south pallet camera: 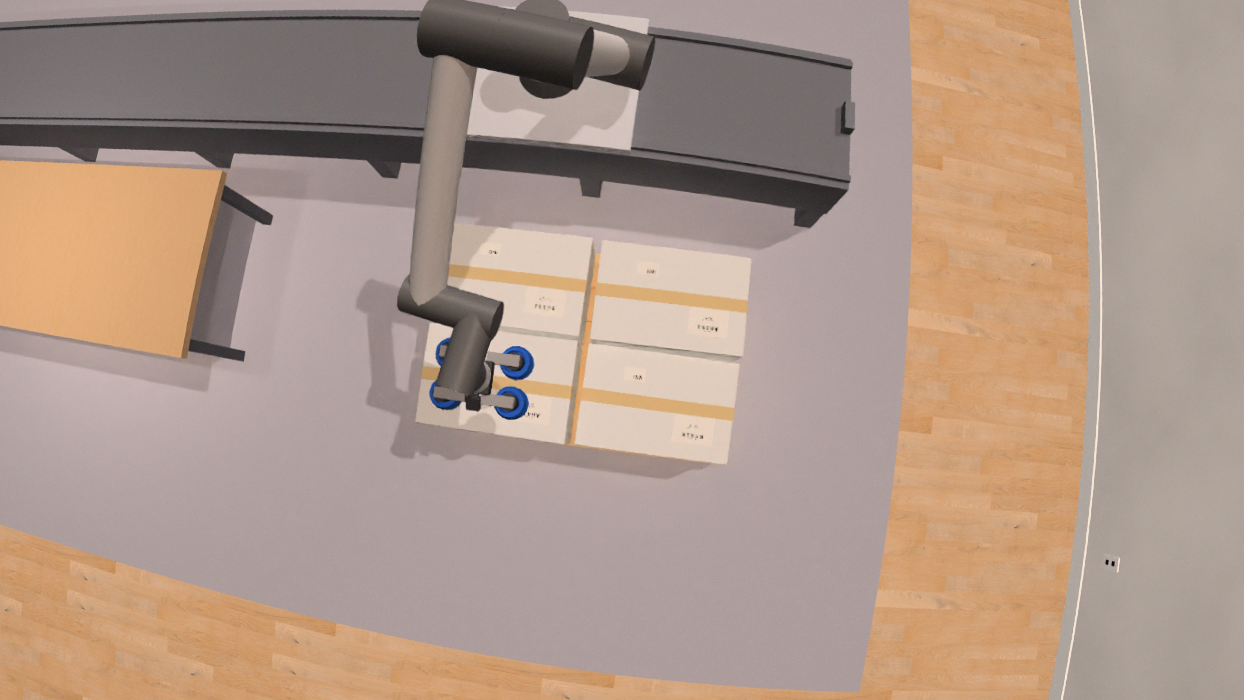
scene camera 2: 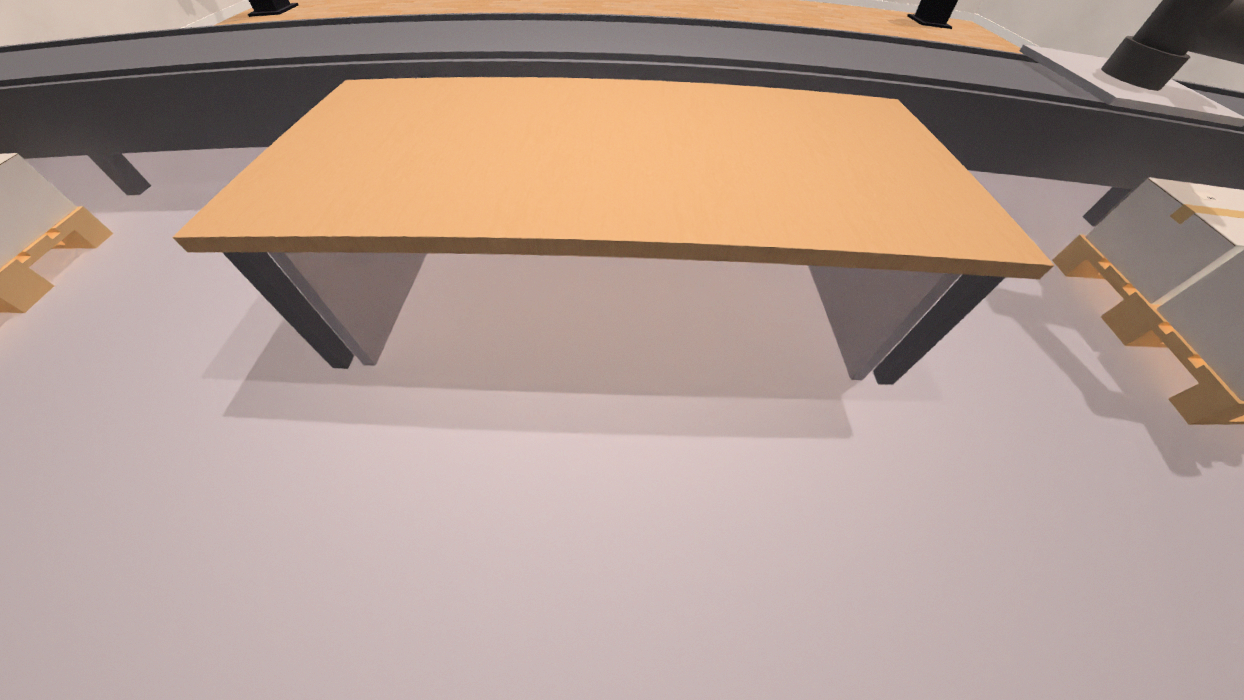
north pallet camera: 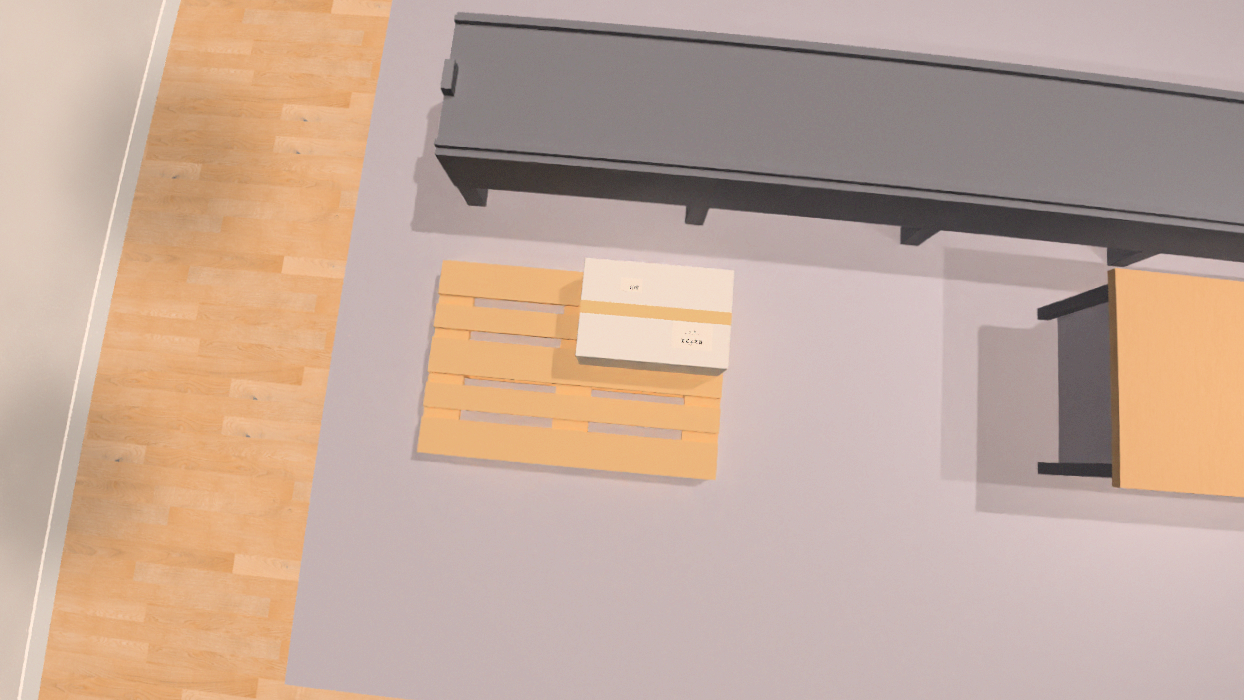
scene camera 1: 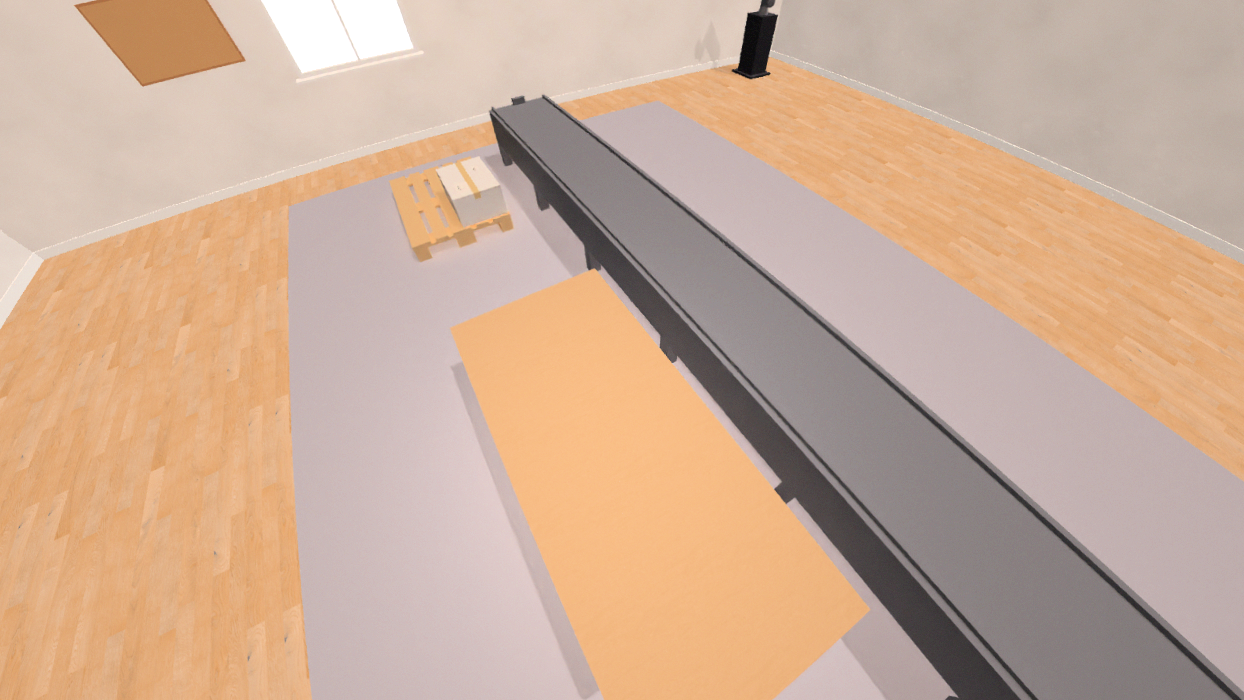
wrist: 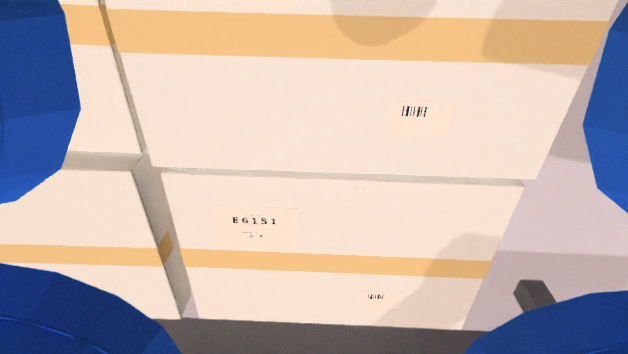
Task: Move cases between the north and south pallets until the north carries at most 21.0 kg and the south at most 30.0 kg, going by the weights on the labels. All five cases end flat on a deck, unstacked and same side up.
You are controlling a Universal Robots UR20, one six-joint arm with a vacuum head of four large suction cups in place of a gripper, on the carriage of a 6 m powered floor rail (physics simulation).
Path:
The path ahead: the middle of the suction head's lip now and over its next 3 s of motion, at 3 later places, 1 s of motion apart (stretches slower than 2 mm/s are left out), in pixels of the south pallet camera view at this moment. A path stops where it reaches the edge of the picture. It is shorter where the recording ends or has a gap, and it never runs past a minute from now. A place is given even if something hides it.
My suction head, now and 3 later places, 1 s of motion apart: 481, 378; 481, 316; 481, 314; 465, 436

